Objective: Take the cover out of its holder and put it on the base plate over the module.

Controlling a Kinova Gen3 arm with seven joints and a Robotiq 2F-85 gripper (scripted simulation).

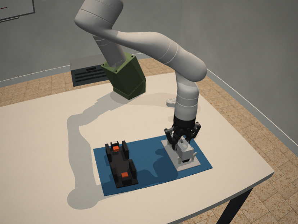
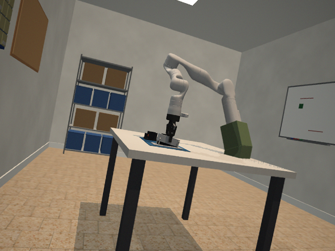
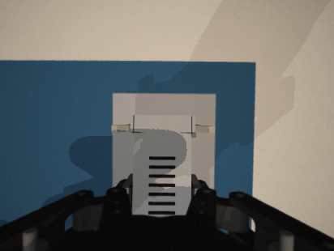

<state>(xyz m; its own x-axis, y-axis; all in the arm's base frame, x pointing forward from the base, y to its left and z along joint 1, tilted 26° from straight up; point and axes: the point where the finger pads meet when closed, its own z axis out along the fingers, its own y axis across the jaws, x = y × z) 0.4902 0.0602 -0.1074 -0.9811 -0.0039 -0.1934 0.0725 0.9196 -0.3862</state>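
My hand is right at the grey cover.
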